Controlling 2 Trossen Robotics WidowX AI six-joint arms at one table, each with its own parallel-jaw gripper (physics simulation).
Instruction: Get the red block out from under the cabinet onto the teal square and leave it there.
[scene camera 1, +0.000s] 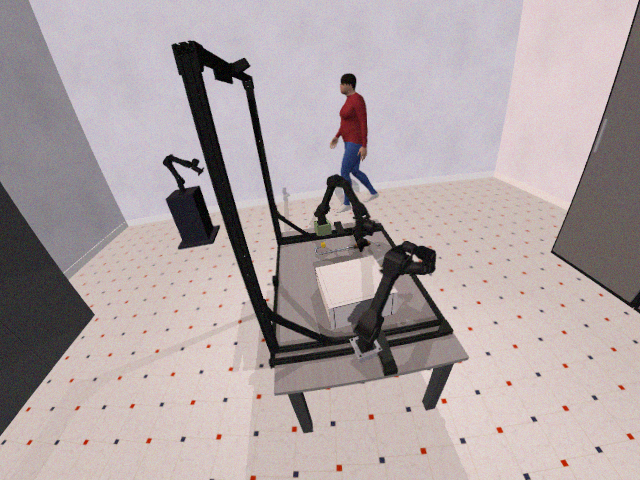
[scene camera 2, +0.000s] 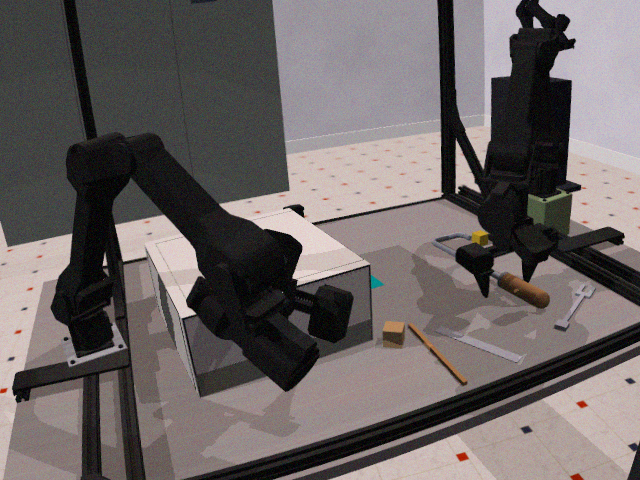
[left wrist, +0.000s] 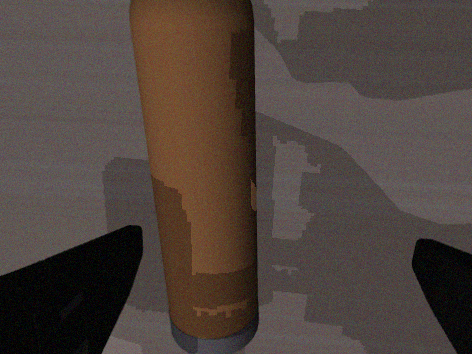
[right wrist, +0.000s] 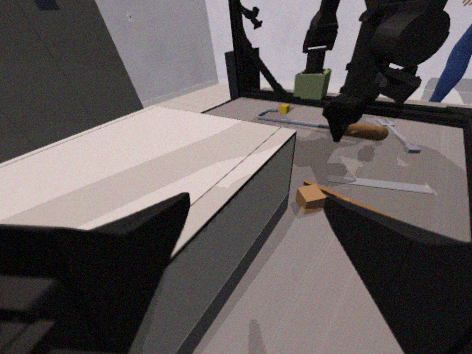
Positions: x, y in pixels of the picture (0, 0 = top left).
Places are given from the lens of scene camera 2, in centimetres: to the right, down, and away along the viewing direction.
my left gripper (scene camera 2: 506, 289): 33, 9, 95
my right gripper (scene camera 2: 308, 287): -2, 7, 76
hook tool (scene camera 2: 529, 293): 36, 9, 91
white cabinet (scene camera 2: 213, 364): -15, 18, 76
The marked spots on the white cabinet and the hook tool are 54 cm apart.
